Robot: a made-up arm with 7 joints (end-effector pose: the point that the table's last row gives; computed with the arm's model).
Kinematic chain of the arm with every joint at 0, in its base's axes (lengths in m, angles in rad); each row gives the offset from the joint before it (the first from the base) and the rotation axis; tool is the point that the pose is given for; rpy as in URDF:
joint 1: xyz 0 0 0.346 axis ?
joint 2: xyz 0 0 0 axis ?
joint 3: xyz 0 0 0.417 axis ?
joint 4: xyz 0.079 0 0 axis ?
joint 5: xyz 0.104 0 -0.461 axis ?
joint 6: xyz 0 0 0 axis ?
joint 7: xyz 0.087 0 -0.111 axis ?
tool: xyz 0 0 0 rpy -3.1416 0 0
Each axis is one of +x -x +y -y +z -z.
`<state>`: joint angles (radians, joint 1 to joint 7).
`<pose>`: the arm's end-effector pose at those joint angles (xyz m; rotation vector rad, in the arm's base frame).
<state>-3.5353 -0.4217 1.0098 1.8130 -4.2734 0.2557 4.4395</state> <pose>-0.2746 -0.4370 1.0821 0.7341 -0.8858 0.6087</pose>
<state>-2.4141 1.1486 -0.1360 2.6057 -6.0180 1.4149 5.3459</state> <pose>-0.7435 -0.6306 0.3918 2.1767 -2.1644 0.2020</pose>
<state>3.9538 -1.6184 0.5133 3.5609 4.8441 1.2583 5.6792</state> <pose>0.4818 0.7800 0.1308 -1.1114 -0.1918 0.4251</pose>
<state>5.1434 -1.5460 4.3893 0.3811 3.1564 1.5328 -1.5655</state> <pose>-0.4083 -0.2021 0.1915 -2.4930 -0.2409 1.8276</pose>
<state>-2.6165 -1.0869 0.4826 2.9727 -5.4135 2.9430 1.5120</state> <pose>0.6412 0.2304 0.7621 0.4597 -2.1544 0.5184</pose>
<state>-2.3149 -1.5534 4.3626 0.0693 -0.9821 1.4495 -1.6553</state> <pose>-0.1867 -0.0139 0.2087 2.2620 -0.9655 1.0755</pose>
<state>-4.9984 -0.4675 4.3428 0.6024 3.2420 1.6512 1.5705</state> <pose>0.4358 -0.3750 0.3366 1.2184 0.0208 0.9411</pose>
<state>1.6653 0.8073 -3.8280 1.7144 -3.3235 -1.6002 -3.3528</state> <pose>-0.3069 0.0790 0.9097 1.2838 -2.1322 0.7743</pose>
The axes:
joint 1: +z
joint 2: +y
joint 3: +z
joint 4: -y
joint 5: -z
joint 6: +y
joint 7: -z

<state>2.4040 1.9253 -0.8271 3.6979 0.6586 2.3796 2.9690</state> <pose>-0.6735 0.3864 0.1054 2.8067 -0.2983 1.1401</pose>
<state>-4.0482 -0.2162 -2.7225 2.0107 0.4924 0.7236 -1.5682</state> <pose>0.6093 -0.3881 0.9753 2.0060 0.8983 1.2975</pose>
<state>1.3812 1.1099 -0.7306 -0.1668 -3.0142 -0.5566 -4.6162</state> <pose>-0.0484 -0.0702 0.3218 1.4562 1.4787 -2.2084</pose>
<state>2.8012 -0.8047 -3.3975 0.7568 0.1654 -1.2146 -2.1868</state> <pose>0.4710 -0.3340 0.1658 1.3188 1.3967 -0.0002</pose>
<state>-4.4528 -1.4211 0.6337 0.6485 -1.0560 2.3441 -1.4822</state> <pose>-0.1135 -0.0570 0.7295 0.5010 1.6474 0.2552</pose>
